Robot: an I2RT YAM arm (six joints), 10 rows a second.
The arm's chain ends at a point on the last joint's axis. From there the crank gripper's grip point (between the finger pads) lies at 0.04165 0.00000 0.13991 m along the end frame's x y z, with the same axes.
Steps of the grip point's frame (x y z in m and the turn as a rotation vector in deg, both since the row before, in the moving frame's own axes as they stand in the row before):
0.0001 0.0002 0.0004 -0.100 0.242 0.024
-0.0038 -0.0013 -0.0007 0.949 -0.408 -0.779
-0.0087 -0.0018 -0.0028 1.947 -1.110 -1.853
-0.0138 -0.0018 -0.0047 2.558 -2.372 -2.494
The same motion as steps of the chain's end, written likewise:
-0.0005 -0.0001 0.0006 -0.100 0.242 0.024
-0.0028 0.0016 -0.0010 0.949 -0.408 -0.779
-0.0059 0.0043 -0.0035 1.947 -1.110 -1.853
-0.0078 0.0062 -0.0061 2.558 -2.372 -2.494

